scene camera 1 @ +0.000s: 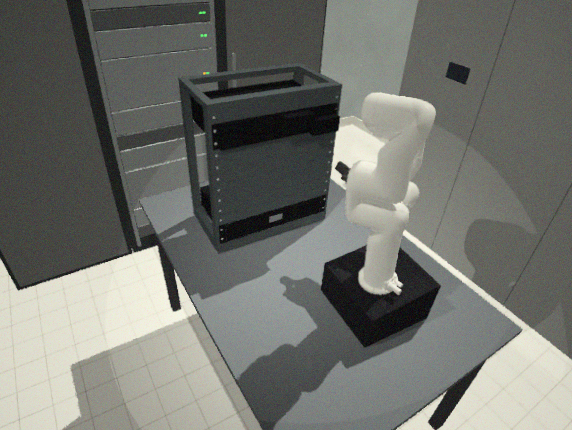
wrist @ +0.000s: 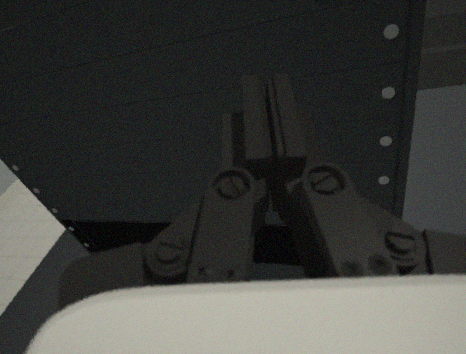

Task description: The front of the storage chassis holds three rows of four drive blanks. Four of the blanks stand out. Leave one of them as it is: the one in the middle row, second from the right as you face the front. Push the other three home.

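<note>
The storage chassis (scene camera 1: 260, 134) is the black band near the top of the open rack in the scene view. Its front is very dark, and the separate drive blanks and their rows cannot be made out clearly. A dark block (scene camera 1: 324, 125) stands out at its right end, past the rack's right edge. My gripper (scene camera 1: 341, 167) (wrist: 262, 107) is shut and empty. It is lower than the chassis, to the right of the rack's front in the scene view. In the wrist view the fingers point toward the plain grey panel; the chassis does not show there.
The grey rack (scene camera 1: 201, 224) stands on the table (scene camera 1: 240, 320), with a plain grey panel (scene camera 1: 272, 175) (wrist: 125, 150) below the chassis and a black unit (scene camera 1: 300, 212) (wrist: 115, 232) at the bottom. The arm stands on a black block (scene camera 1: 350, 305). A tall server cabinet (scene camera 1: 155, 90) is behind.
</note>
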